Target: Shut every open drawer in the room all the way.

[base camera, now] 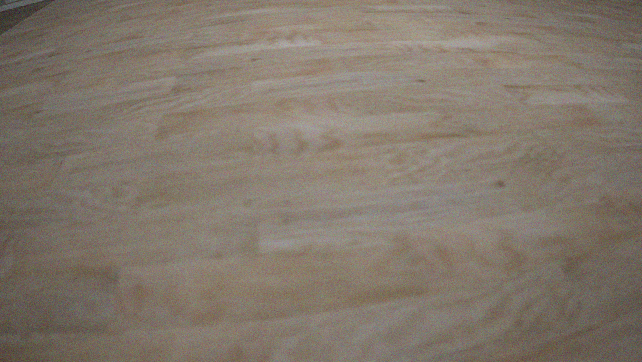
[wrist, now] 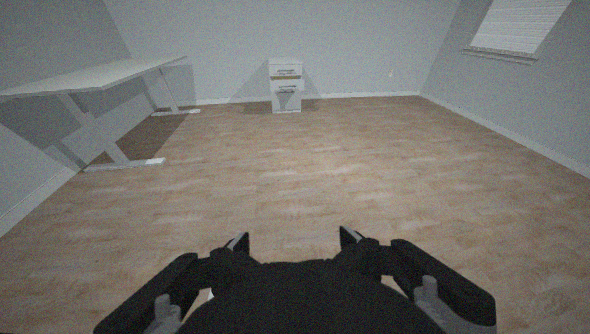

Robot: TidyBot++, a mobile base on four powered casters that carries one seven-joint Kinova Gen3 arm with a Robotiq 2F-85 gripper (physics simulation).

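Frame: origin at the arm's base, x back, y right, z up, level; metres.
Where they show: gripper, fingertip midpoint: point(wrist: 294, 239).
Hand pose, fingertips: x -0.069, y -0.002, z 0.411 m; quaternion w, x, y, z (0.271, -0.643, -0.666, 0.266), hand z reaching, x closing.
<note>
After its pixels a point has its place.
A small white cabinet point(wrist: 286, 102) @[z -0.237, x -2.299, y -0.053 m] with drawers stands against the far wall in the wrist view, a little left of the middle. Its upper drawer point(wrist: 285, 66) @[z 0.209, x -2.299, y -0.051 m] has a dark bar handle, and a brownish strip shows beneath its front. A lower drawer point(wrist: 292, 85) @[z 0.036, x -2.102, y 0.030 m] stands out from the cabinet and throws a shadow on the front below it. How far each drawer is out is hard to tell from here. My gripper point(wrist: 294, 239) @[z 0.411, x -0.069, y -0.002 m] is open and empty, far from the cabinet. The cabinet does not show in the base camera view.
A white desk point(wrist: 95, 80) @[z 0.323, x -1.246, y -1.382 m] with T-shaped legs stands along the left wall in the wrist view. A window point(wrist: 520, 25) @[z 0.697, x -2.240, y 2.656 m] with a blind is in the right wall. Wooden floor point(base camera: 320, 200) @[z -0.397, x -0.465, y 0.017 m] point(wrist: 325, 175) @[z -0.397, x -0.979, y 0.288 m] lies ahead. A pale edge shows at the base view's top left.
</note>
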